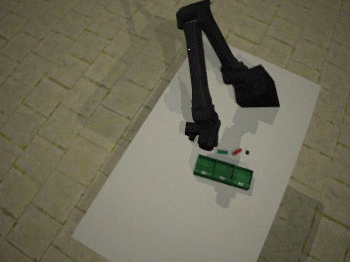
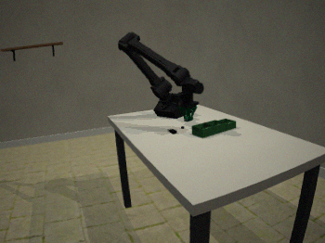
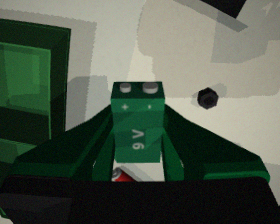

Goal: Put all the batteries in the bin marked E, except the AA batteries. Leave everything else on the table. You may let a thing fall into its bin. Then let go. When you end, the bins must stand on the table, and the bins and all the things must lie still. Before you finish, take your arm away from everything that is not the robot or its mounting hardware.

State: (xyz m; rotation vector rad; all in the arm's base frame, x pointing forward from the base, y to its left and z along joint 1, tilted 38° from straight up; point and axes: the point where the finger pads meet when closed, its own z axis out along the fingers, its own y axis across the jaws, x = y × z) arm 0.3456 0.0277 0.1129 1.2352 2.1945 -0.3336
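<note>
Right now the green 9 V battery is 10 mm to the right of my hand. Round my hand: green cylindrical battery: 20 mm behind, 80 mm to the left, 60 mm below; green bin: 70 mm ahead, 120 mm to the left, 50 mm below; red cylindrical battery: 50 mm behind, 130 mm to the left, 60 mm below.
</note>
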